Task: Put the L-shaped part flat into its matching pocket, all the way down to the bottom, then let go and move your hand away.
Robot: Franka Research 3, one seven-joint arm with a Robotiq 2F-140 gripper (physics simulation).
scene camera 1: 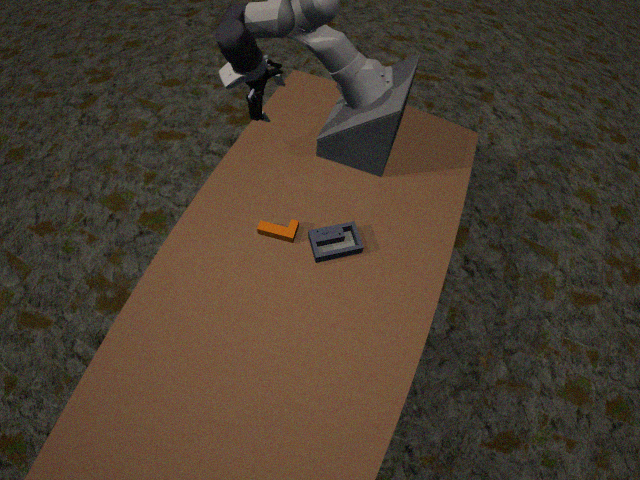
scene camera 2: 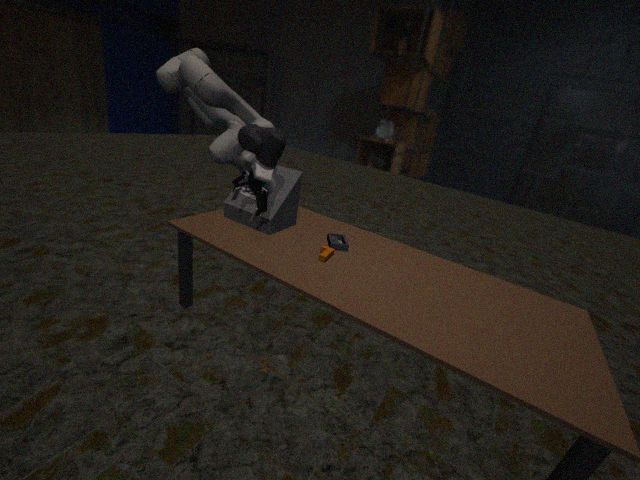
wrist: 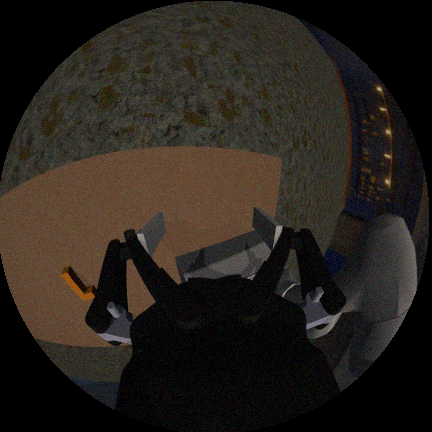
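The orange L-shaped part (scene camera 1: 276,231) (scene camera 2: 326,254) (wrist: 76,284) lies flat on the table, beside and apart from the grey pocket block (scene camera 1: 338,254) (scene camera 2: 339,248). In scene camera 1 the part is left of the block, its short leg at the end nearer the block. The block's recess shows a pale floor and holds no part. The block does not show in the wrist view. My gripper (scene camera 1: 270,99) (scene camera 2: 248,204) (wrist: 208,218) is open and empty, raised near the robot's base, well away from both. In the wrist view the part is at the left, beside the left finger linkage.
The robot's grey wedge base (scene camera 1: 354,136) (scene camera 2: 240,212) (wrist: 225,260) stands at one end of the brown table (scene camera 1: 258,335) (scene camera 2: 439,299) (wrist: 200,185), close to the gripper. The table's long edges drop to the floor. A wooden shelf (scene camera 2: 435,31) stands in the background.
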